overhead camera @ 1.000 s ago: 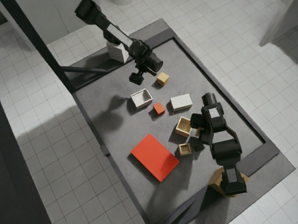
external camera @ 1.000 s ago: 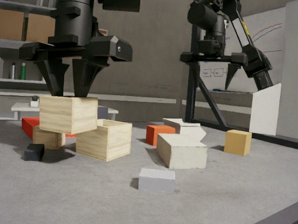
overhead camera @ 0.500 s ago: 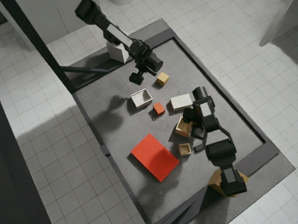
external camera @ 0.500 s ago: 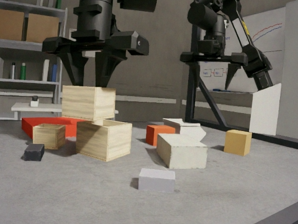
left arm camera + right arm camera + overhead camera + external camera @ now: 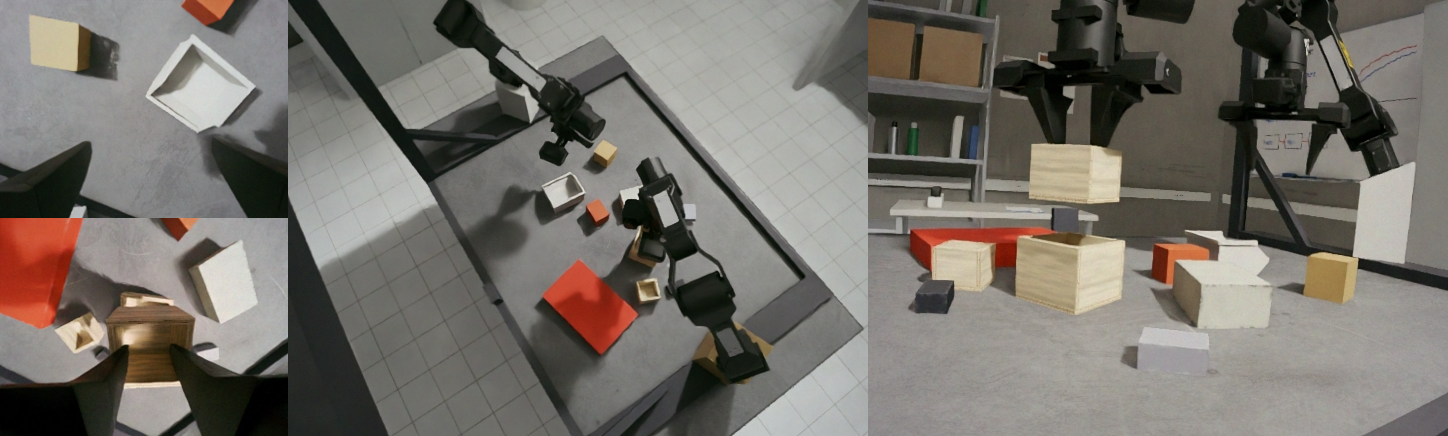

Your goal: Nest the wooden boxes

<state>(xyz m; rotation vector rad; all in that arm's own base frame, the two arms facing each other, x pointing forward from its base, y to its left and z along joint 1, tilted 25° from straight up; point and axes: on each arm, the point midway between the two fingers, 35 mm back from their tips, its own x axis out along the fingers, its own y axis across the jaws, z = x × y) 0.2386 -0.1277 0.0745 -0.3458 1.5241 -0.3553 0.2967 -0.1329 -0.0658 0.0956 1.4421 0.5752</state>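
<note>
Now: right hand 50 mm above the medium wooden box. Also, from my right hand: dark block 160 mm below, 130 mm to the right; then small wooden box 160 mm below, 90 mm to the right, 70 mm behind; then large wooden box 150 mm below.
</note>
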